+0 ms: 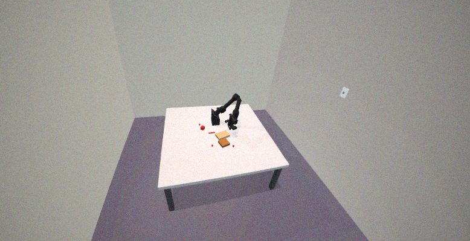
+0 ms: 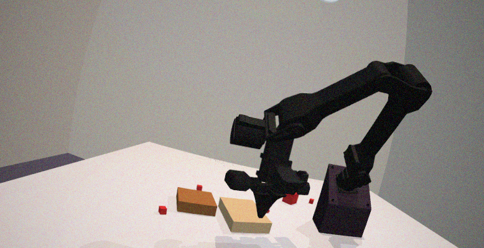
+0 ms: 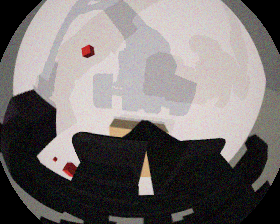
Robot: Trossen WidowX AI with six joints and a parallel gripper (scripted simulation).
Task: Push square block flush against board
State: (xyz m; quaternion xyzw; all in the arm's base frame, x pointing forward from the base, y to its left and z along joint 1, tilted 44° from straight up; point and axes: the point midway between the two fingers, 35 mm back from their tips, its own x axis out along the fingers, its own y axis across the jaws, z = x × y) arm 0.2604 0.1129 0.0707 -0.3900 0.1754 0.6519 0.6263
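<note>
My gripper tip is now 3 cm short of the tan board, 10 cm to the left of it and 4 cm above it. From my gripper tip the other things lie so: red rod: 5 cm behind, 22 cm to the right, 5 cm below; orange square block: 16 cm ahead, 12 cm to the right, 4 cm below.
</note>
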